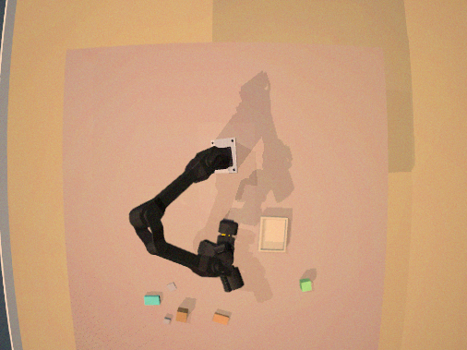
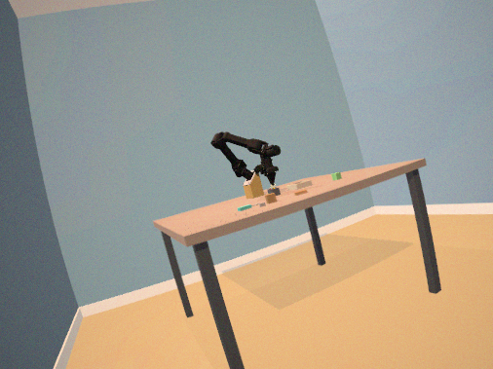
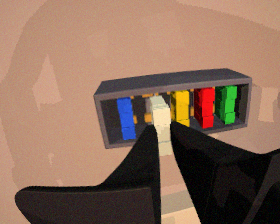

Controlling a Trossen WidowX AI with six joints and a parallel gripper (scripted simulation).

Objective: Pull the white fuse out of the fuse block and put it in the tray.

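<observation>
The yellow fuse lies 4 cm below my gripper tip, 2 cm behind it and 1 cm to the left of it. Round my gripper tip: white fuse 1 cm below; then red fuse 4 cm below, 4 cm behind, 1 cm to the left; then blue fuse 4 cm below, 2 cm ahead, 1 cm to the right.
</observation>
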